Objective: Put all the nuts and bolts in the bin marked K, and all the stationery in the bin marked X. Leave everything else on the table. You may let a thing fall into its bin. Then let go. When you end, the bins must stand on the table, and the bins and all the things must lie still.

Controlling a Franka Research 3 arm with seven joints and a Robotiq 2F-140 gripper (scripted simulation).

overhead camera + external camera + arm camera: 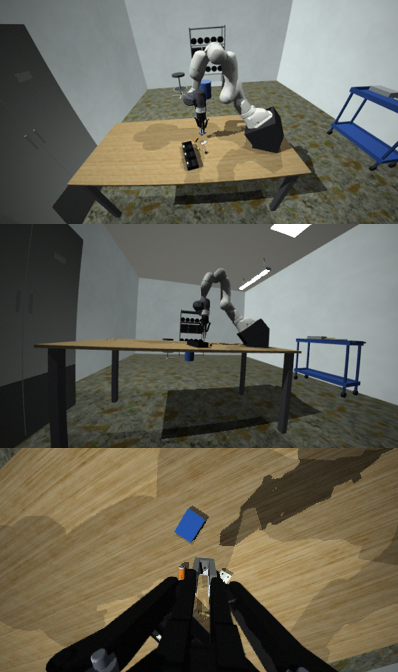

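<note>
Right now my hand is 30 mm above the grey piece. The rest, counted from my hand: orange cylinder (90 mm below, 60 mm ahead, 20 mm to the left); flat blue block (90 mm below, 70 mm to the right); white domino (90 mm below, 60 mm to the left, 10 mm behind).
</note>
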